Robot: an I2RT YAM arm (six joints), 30 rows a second.
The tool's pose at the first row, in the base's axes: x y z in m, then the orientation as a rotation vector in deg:
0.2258, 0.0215, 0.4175, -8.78, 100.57, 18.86
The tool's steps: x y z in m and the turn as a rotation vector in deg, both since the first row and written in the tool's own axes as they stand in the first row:
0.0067, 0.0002, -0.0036, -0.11, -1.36, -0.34
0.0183, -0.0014, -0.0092, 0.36, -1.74, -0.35
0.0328, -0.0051, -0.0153, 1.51, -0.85, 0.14
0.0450, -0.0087, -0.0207, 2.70, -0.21, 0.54
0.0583, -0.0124, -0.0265, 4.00, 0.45, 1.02
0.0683, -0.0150, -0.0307, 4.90, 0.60, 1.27
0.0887, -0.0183, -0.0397, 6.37, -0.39, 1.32
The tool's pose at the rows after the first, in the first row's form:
0.2210, 0.0211, 0.4116, -8.90, 99.17, 18.74
0.2137, 0.0188, 0.4011, -8.50, 98.86, 18.33
0.2060, 0.0145, 0.3876, -7.42, 99.95, 17.65
0.1994, 0.0104, 0.3762, -6.33, 100.79, 16.87
0.1922, 0.0062, 0.3637, -5.09, 101.66, 16.05
0.1869, 0.0032, 0.3544, -4.25, 101.94, 15.43
0.1751, -0.0011, 0.3357, -2.98, 101.13, 14.20

